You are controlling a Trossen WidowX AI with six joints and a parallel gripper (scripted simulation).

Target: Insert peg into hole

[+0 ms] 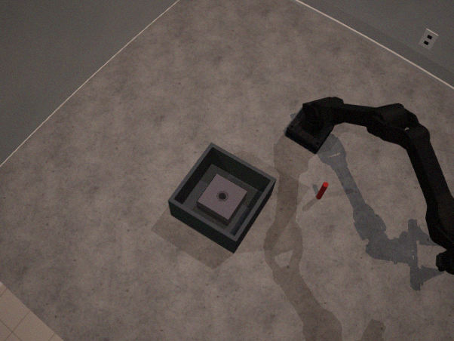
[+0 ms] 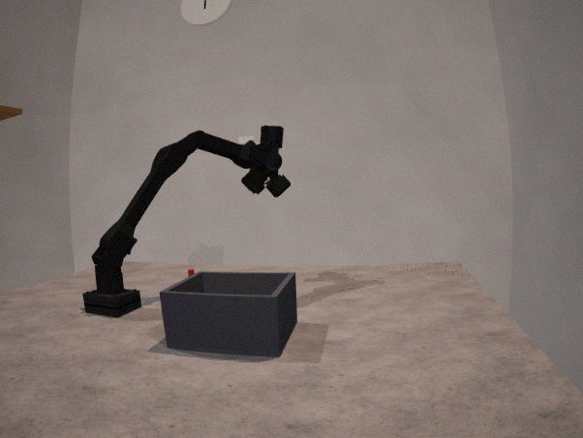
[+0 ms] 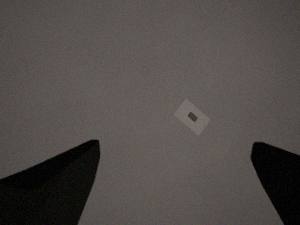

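Right now my hand is 45 cm to the left of the red peg and 27 cm above it. The rest, counted from my hand: dark grey box 19 cm ahead, 62 cm to the right, 28 cm below; then plate 19 cm ahead, 62 cm to the right, 27 cm below.
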